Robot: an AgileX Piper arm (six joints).
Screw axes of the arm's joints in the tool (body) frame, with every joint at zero. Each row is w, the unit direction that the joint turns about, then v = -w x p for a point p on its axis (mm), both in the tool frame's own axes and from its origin. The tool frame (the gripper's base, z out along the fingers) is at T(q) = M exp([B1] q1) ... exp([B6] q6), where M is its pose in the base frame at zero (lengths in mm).
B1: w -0.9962 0 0.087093 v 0 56.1 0
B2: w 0 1 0 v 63.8 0 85
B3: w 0 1 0 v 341.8 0 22
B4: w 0 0 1 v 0 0 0
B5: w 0 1 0 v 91 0 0
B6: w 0 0 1 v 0 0 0
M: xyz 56.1 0 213.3 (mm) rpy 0 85.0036 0 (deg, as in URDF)
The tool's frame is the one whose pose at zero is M.
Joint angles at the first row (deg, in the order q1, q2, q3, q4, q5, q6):
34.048, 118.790, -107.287, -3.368, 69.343, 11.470
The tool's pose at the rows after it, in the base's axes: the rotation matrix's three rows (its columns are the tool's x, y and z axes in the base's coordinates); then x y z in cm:
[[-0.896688 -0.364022 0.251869], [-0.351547 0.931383 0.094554], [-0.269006 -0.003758 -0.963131]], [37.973 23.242 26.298]
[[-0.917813 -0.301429 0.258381], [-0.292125 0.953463 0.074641], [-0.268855 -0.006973 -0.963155]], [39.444 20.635 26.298]
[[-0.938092 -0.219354 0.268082], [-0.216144 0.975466 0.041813], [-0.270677 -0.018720 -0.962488]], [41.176 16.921 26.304]
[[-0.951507 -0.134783 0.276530], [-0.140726 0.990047 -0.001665], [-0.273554 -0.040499 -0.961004]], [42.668 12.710 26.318]
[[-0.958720 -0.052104 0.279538], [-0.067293 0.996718 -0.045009], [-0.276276 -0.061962 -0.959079]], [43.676 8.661 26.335]
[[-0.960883 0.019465 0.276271], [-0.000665 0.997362 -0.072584], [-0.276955 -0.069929 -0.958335]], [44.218 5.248 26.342]
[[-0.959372 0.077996 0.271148], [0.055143 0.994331 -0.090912], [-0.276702 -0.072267 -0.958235]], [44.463 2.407 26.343]
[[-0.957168 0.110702 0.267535], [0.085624 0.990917 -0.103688], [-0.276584 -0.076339 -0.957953]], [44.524 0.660 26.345]
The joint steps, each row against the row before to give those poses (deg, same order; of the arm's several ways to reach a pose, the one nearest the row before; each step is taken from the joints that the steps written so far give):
-1.949, -0.077, -1.046, 0.076, -0.002, 0.000
-3.819, 0.001, -0.003, -0.180, 0.044, 0.000
-5.157, 0.000, 0.001, -0.622, 0.000, -0.239
-5.538, -0.001, 0.000, -1.125, 0.001, -0.538
-5.149, 0.002, -0.002, -1.170, 0.000, -0.300
-4.372, 0.000, 0.000, -0.399, 0.000, -0.237
-3.660, -0.002, 0.002, -0.052, 0.000, -0.300
-2.222, 0.000, 0.001, -0.144, -0.001, -0.333

